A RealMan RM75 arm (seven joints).
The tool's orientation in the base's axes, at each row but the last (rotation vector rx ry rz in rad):
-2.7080, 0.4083, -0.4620
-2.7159, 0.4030, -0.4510
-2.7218, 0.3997, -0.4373
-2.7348, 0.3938, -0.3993
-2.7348, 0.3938, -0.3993
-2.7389, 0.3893, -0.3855
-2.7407, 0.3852, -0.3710
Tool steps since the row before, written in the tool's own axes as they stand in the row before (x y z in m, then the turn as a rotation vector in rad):
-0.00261, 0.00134, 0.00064, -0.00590, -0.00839, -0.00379
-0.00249, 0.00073, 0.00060, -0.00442, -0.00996, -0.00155
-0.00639, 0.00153, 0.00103, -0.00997, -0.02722, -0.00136
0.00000, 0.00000, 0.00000, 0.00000, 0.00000, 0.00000
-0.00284, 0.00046, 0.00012, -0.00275, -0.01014, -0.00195
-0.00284, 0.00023, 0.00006, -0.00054, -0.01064, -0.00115
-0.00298, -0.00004, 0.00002, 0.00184, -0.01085, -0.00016
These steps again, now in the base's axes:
-0.00242, -0.00013, -0.00177, -0.00490, 0.00834, 0.00511
-0.00221, 0.00035, -0.00145, -0.00241, 0.00992, 0.00411
-0.00580, 0.00102, -0.00308, -0.00366, 0.02728, 0.00920
0.00000, 0.00000, 0.00000, 0.00000, 0.00000, 0.00000
-0.00268, 0.00052, -0.00091, -0.00094, 0.00943, 0.00494
-0.00266, 0.00070, -0.00075, 0.00146, 0.00943, 0.00488
-0.00275, 0.00096, -0.00062, 0.00402, 0.00918, 0.00455

